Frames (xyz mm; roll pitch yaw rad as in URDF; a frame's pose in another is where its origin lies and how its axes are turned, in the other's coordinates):
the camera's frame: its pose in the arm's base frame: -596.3 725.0 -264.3 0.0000 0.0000 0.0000
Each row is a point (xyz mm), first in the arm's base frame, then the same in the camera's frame.
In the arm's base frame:
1: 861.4 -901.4 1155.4
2: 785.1 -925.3 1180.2
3: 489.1 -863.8 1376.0
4: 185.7 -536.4 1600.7
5: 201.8 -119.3 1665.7
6: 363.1 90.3 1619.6
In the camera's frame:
1: 1457.7 -1626.4 1419.7
2: 1381.4 -1650.3 1444.5
3: 1085.4 -1588.8 1640.3
4: 782.0 -1261.4 1865.0
5: 798.1 -844.3 1930.0
6: 959.4 -634.7 1883.9

